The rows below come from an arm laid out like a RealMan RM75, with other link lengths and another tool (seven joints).
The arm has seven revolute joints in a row. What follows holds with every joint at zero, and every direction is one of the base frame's.
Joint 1 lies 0.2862 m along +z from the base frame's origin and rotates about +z.
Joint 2 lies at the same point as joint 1 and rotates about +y.
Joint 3 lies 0.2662 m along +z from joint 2 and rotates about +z.
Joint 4 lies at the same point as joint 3 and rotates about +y.
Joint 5 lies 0.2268 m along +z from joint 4 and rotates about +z.
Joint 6 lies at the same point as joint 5 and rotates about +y.
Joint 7 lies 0.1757 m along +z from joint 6 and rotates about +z.
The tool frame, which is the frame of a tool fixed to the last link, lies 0.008 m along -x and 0.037 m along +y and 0.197 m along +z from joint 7; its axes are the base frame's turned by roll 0.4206, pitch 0 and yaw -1.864 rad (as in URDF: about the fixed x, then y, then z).
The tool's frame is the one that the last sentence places.
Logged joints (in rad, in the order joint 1, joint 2, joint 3, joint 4, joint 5, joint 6, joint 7), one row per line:
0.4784, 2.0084, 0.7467, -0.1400, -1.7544, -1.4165, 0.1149
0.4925, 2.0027, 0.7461, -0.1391, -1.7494, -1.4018, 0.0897
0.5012, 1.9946, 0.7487, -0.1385, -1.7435, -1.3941, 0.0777
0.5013, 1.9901, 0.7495, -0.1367, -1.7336, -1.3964, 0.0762
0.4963, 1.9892, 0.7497, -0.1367, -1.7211, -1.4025, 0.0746
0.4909, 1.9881, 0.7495, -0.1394, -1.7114, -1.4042, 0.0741
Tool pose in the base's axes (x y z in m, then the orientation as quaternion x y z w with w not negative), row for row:
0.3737, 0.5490, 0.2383, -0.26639, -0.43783, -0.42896, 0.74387
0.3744, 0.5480, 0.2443, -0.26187, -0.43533, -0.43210, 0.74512
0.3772, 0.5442, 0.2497, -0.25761, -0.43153, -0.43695, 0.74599
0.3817, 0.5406, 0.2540, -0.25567, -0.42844, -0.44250, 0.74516
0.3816, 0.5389, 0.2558, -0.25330, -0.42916, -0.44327, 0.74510
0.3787, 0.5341, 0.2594, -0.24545, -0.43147, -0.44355, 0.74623
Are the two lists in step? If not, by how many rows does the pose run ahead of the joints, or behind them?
The pose runs 2 rows ahead of the joints: the pose in row i belongs to the joints in row i + 2.
